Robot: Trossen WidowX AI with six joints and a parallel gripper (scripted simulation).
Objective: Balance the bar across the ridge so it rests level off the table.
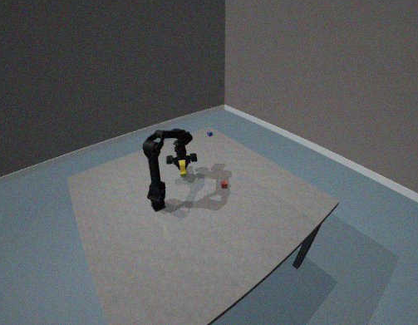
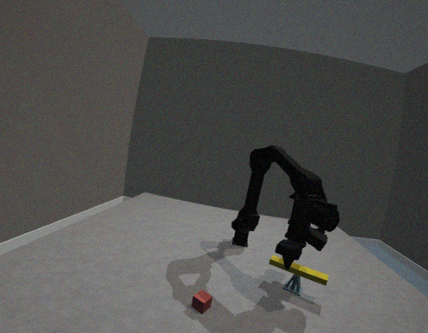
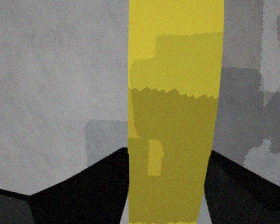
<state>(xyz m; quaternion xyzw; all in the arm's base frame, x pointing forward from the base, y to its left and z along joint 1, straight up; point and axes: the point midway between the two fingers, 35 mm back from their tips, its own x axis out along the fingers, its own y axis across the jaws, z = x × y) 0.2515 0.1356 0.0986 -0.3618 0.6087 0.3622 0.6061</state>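
My gripper tip is 10 mm short of the yellow bar and 30 mm to the right of it. From my gripper tip the other things lie so: red cube 150 mm ahead, 230 mm to the right, 50 mm below; blue cube 490 mm ahead, 360 mm to the left, 50 mm below.
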